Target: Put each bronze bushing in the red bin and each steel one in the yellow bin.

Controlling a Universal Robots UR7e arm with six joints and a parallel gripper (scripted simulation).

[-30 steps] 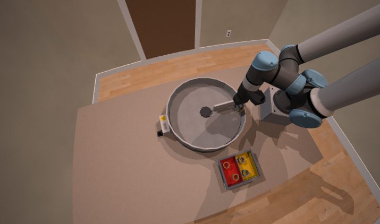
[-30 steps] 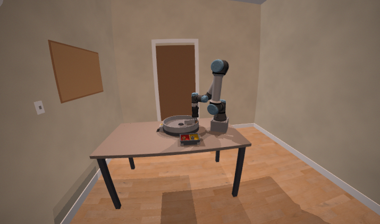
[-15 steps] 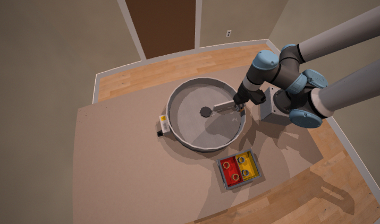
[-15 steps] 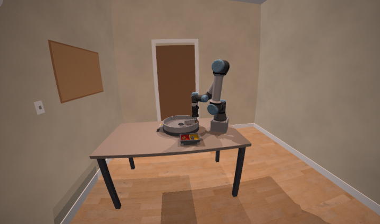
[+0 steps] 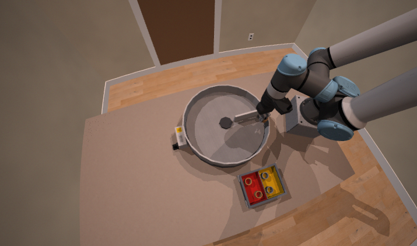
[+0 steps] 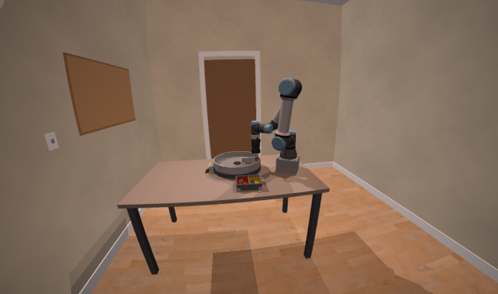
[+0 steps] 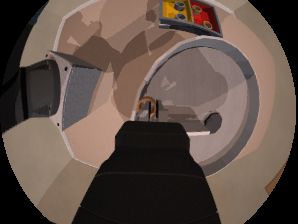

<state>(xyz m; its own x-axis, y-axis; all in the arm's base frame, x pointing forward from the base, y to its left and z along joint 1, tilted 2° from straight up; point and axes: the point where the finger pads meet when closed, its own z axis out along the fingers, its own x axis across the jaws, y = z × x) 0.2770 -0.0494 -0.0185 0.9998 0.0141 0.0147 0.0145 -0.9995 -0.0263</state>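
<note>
Right now my hand is 280 mm to the right of the red bin, 100 mm short of it and 80 mm above it. The rest, counted from my hand: turntable: 170 mm ahead, 50 mm to the right, 50 mm below.
</note>
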